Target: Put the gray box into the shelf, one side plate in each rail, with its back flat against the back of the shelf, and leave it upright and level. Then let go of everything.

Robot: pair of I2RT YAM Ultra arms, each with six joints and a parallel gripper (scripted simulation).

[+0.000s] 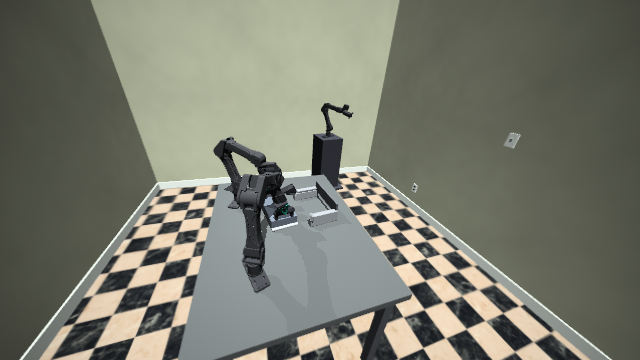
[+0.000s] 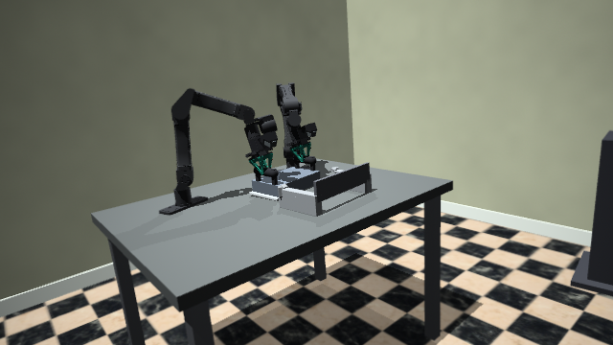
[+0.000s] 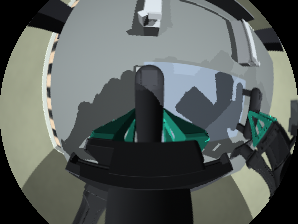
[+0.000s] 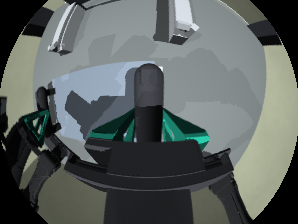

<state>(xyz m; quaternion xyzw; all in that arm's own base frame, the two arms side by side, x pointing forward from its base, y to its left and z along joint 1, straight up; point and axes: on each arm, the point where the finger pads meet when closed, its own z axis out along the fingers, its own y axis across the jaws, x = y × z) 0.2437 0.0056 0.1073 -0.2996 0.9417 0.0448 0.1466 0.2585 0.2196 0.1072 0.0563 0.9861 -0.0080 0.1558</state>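
Right now my right hand is 12 cm to the right of the gray box, 5 cm above it and 1 cm past it. From my right hand the other things lie so: dark back plate (33 cm ahead, 10 cm to the left, 2 cm below).
My left hand is 120 mm to the left of the gray box and 50 mm above it. Also, from my left hand: dark back plate: 340 mm ahead, 150 mm to the right, 20 mm below.
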